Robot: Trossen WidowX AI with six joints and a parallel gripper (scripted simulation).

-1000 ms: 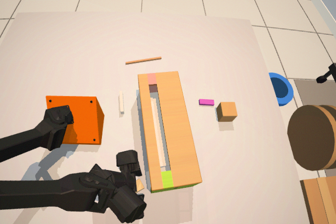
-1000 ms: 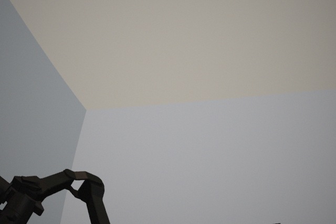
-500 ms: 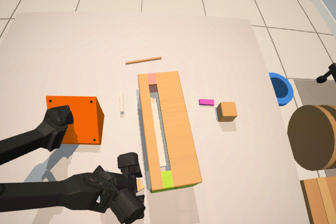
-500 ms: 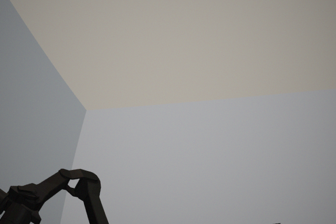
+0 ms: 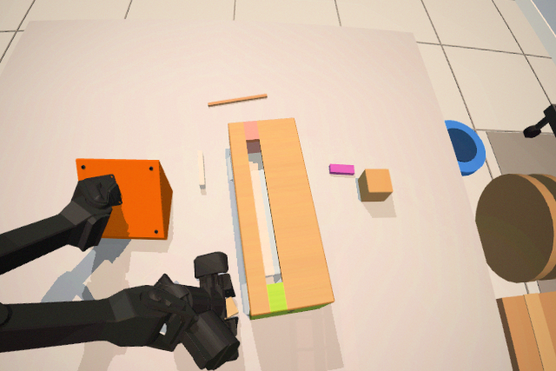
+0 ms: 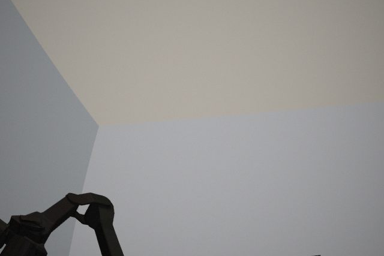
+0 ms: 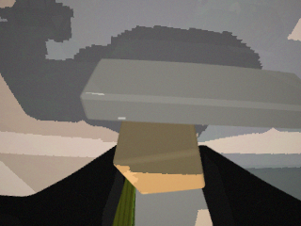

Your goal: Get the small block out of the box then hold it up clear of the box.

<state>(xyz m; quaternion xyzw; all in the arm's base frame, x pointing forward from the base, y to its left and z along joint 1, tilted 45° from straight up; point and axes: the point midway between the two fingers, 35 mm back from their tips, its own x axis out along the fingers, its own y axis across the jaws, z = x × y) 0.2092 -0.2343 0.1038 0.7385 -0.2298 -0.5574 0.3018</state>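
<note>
The box lies 16 cm to the left of my gripper tip, 6 cm ahead of it and 5 cm above it. The rest, counted from my gripper tip: thin brown stick 52 cm to the left, 6 cm ahead, 1 cm below; olive-tan block 1 cm behind, 1 cm above.
</note>
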